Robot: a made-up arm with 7 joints. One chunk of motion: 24 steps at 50 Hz.
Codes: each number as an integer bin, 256 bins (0 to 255) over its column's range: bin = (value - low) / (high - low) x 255, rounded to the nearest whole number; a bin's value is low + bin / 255 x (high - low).
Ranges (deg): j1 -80.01..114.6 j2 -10..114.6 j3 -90.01..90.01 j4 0..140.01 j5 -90.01..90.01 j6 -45.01..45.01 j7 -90.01..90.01
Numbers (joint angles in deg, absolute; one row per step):
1: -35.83 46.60 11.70 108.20 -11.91 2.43 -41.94
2: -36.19 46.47 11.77 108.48 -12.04 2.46 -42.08
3: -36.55 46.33 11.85 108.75 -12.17 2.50 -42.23
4: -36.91 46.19 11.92 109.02 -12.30 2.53 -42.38
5: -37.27 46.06 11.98 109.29 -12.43 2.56 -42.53
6: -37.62 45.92 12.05 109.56 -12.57 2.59 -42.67
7: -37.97 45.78 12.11 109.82 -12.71 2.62 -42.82
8: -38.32 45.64 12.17 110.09 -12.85 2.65 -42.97
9: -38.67 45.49 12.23 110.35 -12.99 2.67 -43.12
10: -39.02 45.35 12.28 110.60 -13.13 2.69 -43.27
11: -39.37 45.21 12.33 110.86 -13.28 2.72 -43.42
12: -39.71 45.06 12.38 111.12 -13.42 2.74 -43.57
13: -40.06 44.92 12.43 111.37 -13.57 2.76 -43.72
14: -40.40 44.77 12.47 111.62 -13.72 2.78 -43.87
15: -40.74 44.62 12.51 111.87 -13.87 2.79 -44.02
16: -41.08 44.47 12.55 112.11 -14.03 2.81 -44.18
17: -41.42 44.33 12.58 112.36 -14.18 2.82 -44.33
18: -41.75 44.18 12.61 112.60 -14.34 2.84 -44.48
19: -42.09 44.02 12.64 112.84 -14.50 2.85 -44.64
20: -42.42 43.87 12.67 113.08 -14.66 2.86 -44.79
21: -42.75 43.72 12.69 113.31 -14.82 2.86 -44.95
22: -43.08 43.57 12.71 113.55 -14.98 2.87 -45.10
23: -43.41 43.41 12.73 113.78 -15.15 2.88 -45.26
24: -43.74 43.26 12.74 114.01 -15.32 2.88 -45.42
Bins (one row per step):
1: 58 116 144 197 111 134 68
2: 57 116 144 198 110 134 68
3: 57 115 144 198 110 135 68
4: 56 115 144 199 110 135 67
5: 56 115 144 199 110 135 67
6: 56 114 145 200 110 135 67
7: 55 114 145 200 109 135 67
8: 55 114 145 201 109 135 67
9: 54 114 145 201 109 135 66
10: 54 113 145 201 109 135 66
11: 53 113 145 202 109 135 66
12: 53 113 145 202 108 135 66
13: 52 112 145 203 108 135 66
14: 52 112 145 203 108 135 65
15: 51 112 145 204 108 135 65
16: 51 111 145 204 108 135 65
17: 51 111 145 205 107 135 65
18: 50 111 145 205 107 136 64
19: 50 111 145 206 107 136 64
20: 49 110 145 206 107 136 64
21: 49 110 145 206 107 136 64
22: 48 110 146 207 106 136 64
23: 48 109 146 207 106 136 63
24: 48 109 146 208 106 136 63

